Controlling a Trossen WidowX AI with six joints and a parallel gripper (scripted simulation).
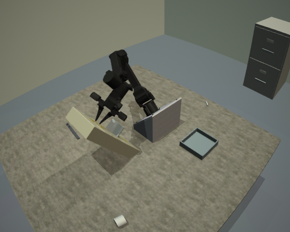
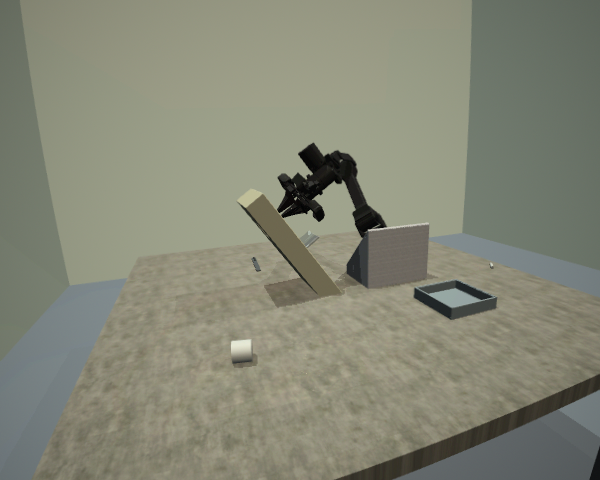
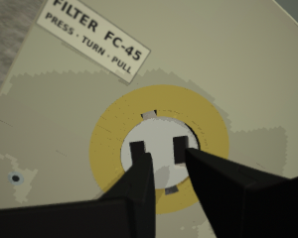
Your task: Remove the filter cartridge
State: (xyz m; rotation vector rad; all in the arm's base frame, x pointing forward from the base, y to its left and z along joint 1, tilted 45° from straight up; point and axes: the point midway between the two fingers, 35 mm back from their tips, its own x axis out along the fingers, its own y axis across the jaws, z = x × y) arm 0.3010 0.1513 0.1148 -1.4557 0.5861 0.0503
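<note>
Now: gripper tip 20 mm short of the white round filter cartridge and 20 mm above it. Also, from my gripper tip: beige service panel: 90 mm below, 30 mm behind; then grey-blue tray: 430 mm behind, 250 mm to the left, 230 mm below.
</note>
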